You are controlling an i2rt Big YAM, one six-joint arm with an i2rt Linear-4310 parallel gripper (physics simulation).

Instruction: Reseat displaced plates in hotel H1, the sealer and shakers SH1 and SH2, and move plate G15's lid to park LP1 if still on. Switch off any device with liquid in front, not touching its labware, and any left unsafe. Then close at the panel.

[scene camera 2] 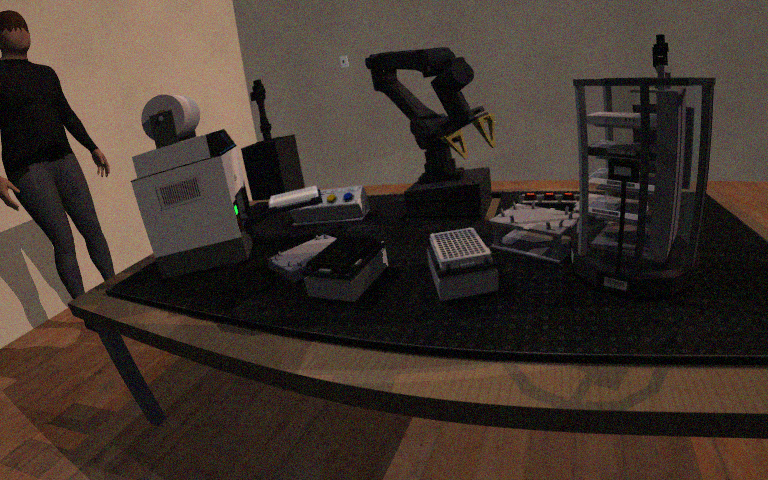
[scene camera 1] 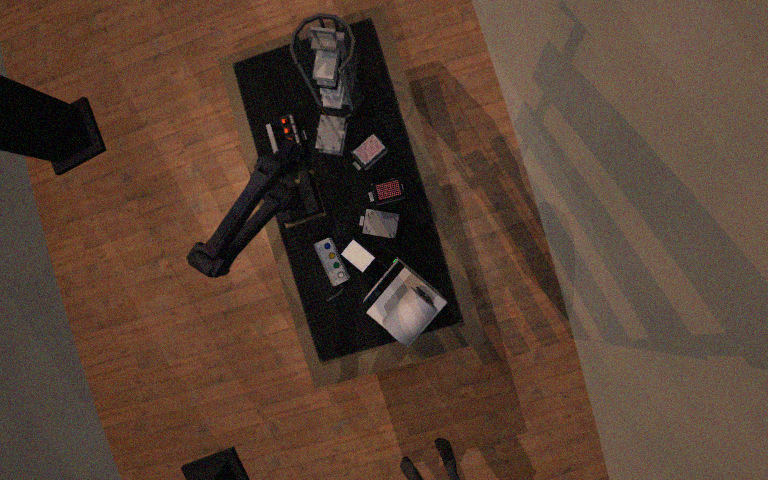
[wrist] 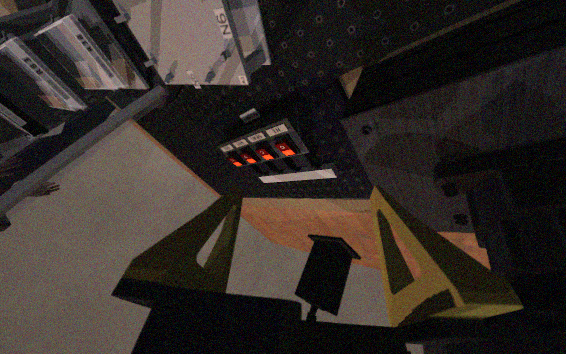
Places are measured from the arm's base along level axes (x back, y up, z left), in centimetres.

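Where they show: gripper, fingertip midpoint: (scene camera 2: 479, 152) (scene camera 1: 298, 162) (wrist: 303, 190); arm's base, link origin: (scene camera 2: 442, 178) (scene camera 1: 292, 201) (wrist: 529, 183).
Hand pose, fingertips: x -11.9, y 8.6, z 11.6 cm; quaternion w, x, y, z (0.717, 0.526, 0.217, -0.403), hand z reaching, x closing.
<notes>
Each offset is from my fingertips to the top centre of the thing. "*": to the spot under its first point.
My gripper (scene camera 2: 479, 151) (wrist: 303, 190) is open and empty, raised beside the arm's base. A strip of lit orange-red rocker switches {* dx +0.3, dy -11.3, dz +22.7 cm} (scene camera 1: 288, 127) (scene camera 2: 549, 196) (wrist: 265, 145) lies beyond the fingertips in the wrist view; its small labels are hard to read. The hotel {dx -29.1, dy +18.7, dz +29.4 cm} (scene camera 2: 582, 169) (wrist: 100, 132) holds several plates on its levels; their seating is unclear. One shaker {* dx -37.9, dy -13.3, dz -2.3 cm} (scene camera 2: 464, 281) bears a pale plate {dx -30.9, dy -9.7, dz -3.6 cm} (scene camera 1: 369, 150) (scene camera 2: 459, 246). Another shaker (scene camera 2: 342, 283) shows a red-welled plate {dx -31.5, dy -9.7, dz -24.7 cm} (scene camera 1: 389, 190) in the overhead view. The sealer {dx -18.5, dy +29.0, dz -70.7 cm} (scene camera 1: 407, 305) (scene camera 2: 192, 212) has a green light. The button panel {dx +7.5, dy -8.2, dz -44.9 cm} (scene camera 1: 331, 261) (scene camera 2: 331, 212) stands near it.
A clear stand marked N6 {dx -17.2, dy -9.0, dz +11.5 cm} (scene camera 1: 330, 134) (scene camera 2: 538, 217) (wrist: 195, 35) is beside the hotel. Another low stand (scene camera 1: 380, 223) (scene camera 2: 303, 254) is near the shakers. A white slab {dx -6.8, dy -4.6, dz -47.2 cm} (scene camera 1: 357, 255) (scene camera 2: 294, 196) is by the button panel. A person (scene camera 2: 45, 124) stands beyond the table.
</notes>
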